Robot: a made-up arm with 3 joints. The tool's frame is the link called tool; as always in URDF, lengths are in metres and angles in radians. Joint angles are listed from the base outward. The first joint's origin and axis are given. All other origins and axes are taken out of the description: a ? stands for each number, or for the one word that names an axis. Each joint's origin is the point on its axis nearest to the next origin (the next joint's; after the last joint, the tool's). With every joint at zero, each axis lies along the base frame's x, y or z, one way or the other. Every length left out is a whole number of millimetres.
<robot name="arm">
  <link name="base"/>
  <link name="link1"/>
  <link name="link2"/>
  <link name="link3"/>
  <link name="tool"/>
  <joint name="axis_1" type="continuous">
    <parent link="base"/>
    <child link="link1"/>
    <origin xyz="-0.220 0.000 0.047"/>
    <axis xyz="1 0 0"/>
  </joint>
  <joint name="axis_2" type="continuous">
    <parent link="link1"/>
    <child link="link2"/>
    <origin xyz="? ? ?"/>
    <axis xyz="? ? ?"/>
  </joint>
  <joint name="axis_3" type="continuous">
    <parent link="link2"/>
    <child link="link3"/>
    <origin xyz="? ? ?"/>
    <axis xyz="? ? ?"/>
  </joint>
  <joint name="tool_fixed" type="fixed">
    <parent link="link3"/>
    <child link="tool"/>
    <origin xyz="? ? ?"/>
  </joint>
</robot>
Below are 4 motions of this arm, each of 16 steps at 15 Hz.
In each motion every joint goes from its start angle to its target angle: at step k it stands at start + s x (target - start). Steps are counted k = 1, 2, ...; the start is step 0. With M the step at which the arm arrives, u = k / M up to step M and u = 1 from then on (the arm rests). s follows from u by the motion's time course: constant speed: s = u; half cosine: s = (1 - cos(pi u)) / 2; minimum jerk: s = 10 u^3 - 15 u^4 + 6 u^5.
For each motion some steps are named. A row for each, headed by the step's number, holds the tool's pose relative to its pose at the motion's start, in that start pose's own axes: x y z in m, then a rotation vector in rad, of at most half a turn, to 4 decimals.
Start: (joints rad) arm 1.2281 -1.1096 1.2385
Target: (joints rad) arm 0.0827 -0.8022 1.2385
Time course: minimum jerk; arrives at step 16
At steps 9, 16:
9: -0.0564 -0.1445 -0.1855 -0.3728 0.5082 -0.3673
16: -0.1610 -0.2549 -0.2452 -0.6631 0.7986 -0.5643

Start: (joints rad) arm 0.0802 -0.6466 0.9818
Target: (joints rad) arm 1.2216 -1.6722 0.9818
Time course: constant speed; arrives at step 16
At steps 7, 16:
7: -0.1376 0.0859 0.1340 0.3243 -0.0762 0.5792
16: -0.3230 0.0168 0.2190 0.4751 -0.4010 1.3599

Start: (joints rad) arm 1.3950 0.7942 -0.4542
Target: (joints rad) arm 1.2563 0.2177 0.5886
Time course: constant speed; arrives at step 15
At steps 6, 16:
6: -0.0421 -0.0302 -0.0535 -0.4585 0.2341 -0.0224
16: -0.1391 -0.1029 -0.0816 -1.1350 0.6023 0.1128

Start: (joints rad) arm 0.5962 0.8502 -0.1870
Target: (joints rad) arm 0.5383 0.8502 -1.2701
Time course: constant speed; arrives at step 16
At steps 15, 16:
15: 0.0014 -0.0471 0.0908 0.9794 0.0272 0.0326
16: 0.0018 -0.0530 0.0949 1.0447 0.0303 0.0340

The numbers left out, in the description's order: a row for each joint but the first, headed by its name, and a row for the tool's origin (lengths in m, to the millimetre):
axis_2: xyz 0.000 -0.074 -0.118, axis 0 -1 0
axis_3: xyz 0.104 0.000 -0.166, axis -1 0 0
tool: xyz 0.000 0.101 -0.006

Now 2 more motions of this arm.
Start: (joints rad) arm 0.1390 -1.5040 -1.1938
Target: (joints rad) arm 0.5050 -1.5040 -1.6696
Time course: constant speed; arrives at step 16
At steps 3, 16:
3: 0.0022 0.0057 -0.0056 0.0938 0.0647 0.0224
16: 0.0129 0.0224 -0.0334 0.4949 0.3654 0.0512

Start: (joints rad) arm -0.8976 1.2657 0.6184
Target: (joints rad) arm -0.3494 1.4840 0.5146
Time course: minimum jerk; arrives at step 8
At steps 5, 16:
5: 0.0409 0.0022 0.0353 0.1633 0.0822 -0.4101
16: 0.0555 -0.0049 0.0449 0.2078 0.1097 -0.5696

